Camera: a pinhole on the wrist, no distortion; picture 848 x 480 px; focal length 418.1 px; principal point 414.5 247.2 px. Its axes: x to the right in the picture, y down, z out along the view. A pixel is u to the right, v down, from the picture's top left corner.
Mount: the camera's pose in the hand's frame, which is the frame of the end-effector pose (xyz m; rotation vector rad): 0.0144 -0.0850 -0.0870 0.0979 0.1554 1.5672
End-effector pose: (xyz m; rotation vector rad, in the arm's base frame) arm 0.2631 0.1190 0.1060 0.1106 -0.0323 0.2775
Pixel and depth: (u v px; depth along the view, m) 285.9 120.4 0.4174
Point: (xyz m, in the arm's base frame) 0.5113 -0.0495 0.4020
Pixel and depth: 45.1 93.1 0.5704
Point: 0.7147 -0.3908 0.5186
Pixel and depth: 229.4 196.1 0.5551
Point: 0.5056 -0.1833 0.5372
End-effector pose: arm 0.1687 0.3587 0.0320 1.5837 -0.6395 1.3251
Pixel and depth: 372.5 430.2 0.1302
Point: 0.2649 0.3489 -0.0167
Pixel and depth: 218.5 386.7 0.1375
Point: 0.3149 0.3660 -0.0215
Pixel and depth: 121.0 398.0 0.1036
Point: 0.3081 0.4012 -0.0228
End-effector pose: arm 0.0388 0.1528 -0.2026 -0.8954 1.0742 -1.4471
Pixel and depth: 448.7 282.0 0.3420
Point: 0.2575 0.0761 -0.0825
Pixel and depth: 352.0 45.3 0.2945
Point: 0.1438 -0.0713 -0.0385
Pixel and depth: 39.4 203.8 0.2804
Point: 0.1067 0.0433 0.1654
